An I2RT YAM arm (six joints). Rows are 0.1 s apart.
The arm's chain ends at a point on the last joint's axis. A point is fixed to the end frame.
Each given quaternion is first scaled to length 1.
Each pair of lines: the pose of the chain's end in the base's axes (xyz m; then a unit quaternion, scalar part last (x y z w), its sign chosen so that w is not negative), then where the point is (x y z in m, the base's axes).
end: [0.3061 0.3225 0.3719 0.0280 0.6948 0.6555 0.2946]
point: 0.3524 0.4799 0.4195
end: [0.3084 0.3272 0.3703 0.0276 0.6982 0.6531 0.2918]
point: 0.3545 0.4851 0.4164
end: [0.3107 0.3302 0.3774 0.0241 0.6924 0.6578 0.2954]
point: 0.3557 0.4877 0.4260
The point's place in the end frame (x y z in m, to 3 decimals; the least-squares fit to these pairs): 0.011 0.050 0.163
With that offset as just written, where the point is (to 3 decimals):
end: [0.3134 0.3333 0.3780 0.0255 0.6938 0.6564 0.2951]
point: 0.359 0.491 0.426
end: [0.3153 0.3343 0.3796 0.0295 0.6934 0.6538 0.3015]
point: 0.363 0.491 0.428
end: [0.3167 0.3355 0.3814 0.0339 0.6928 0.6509 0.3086]
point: 0.367 0.492 0.429
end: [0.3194 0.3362 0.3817 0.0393 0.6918 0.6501 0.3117]
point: 0.372 0.491 0.430
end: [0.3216 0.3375 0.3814 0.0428 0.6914 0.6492 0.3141]
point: 0.375 0.492 0.430
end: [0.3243 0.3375 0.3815 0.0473 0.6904 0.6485 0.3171]
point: 0.380 0.492 0.431
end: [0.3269 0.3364 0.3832 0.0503 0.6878 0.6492 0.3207]
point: 0.383 0.490 0.433
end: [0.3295 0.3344 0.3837 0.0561 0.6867 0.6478 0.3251]
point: 0.388 0.487 0.434
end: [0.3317 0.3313 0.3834 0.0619 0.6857 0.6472 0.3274]
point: 0.392 0.483 0.434
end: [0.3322 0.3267 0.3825 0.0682 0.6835 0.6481 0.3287]
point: 0.395 0.477 0.434
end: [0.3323 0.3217 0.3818 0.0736 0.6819 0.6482 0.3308]
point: 0.396 0.471 0.434
